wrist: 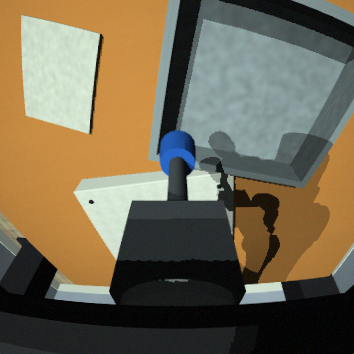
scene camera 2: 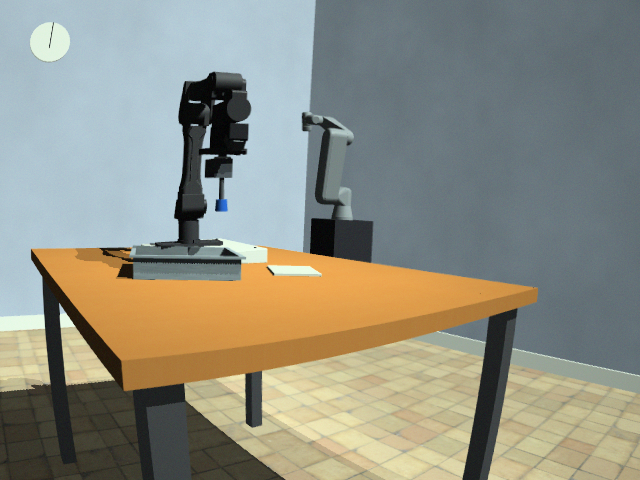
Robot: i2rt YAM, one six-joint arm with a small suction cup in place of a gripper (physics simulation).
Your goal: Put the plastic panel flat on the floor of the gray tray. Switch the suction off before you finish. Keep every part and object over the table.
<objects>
gray tray: wrist 259,94; scene camera 2 149,262
</objects>
